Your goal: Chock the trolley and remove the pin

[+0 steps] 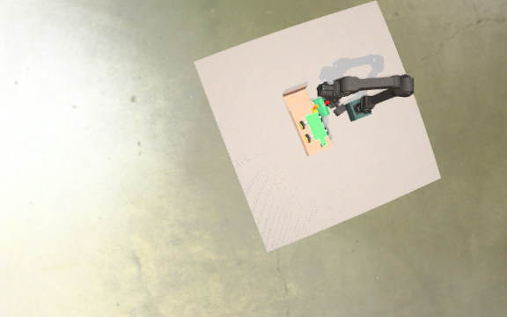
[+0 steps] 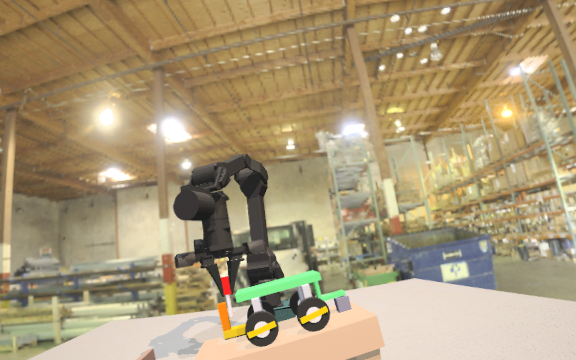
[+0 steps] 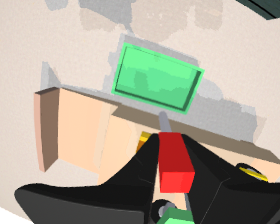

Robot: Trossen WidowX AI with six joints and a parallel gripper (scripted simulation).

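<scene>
Now: the green tray 20 mm behind my gripper tip and 140 mm below it. From my gripper tip the other things lie so: peach ramp: 110 mm ahead, 100 mm to the left, 80 mm below; then stop pin: right at my gripper tip.
</scene>
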